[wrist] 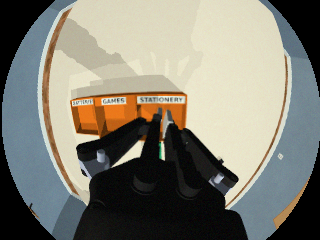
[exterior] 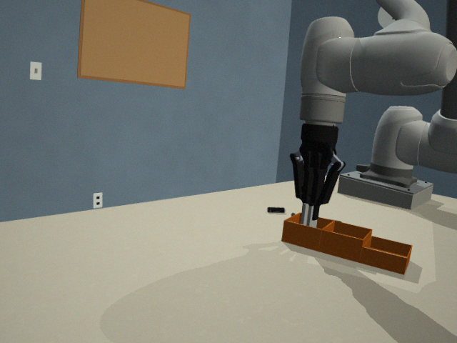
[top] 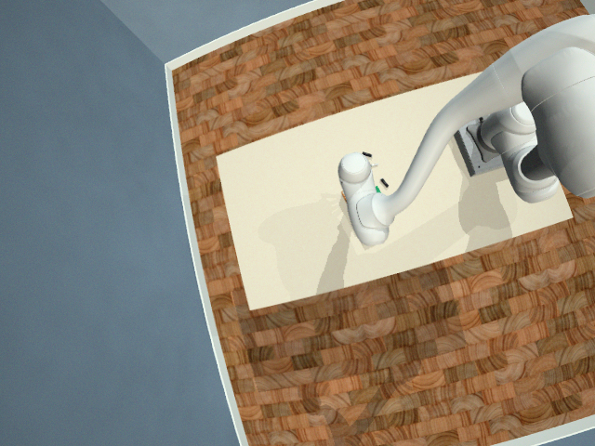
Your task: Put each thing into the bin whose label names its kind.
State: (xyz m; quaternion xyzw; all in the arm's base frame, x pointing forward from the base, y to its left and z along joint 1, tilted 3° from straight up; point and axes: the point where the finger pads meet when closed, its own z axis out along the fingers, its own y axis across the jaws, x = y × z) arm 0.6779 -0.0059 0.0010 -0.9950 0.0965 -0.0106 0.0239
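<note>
My hand is 9 cm to the right of the joined orange bins and 3 cm above it. The rest, counted from my hand: green flat thing: 9 cm behind, 2 cm to the left, 4 cm below; tiny pale thing: 14 cm behind, 10 cm to the right, 4 cm below; white thing: 9 cm behind, 6 cm to the right, 4 cm below.
</note>
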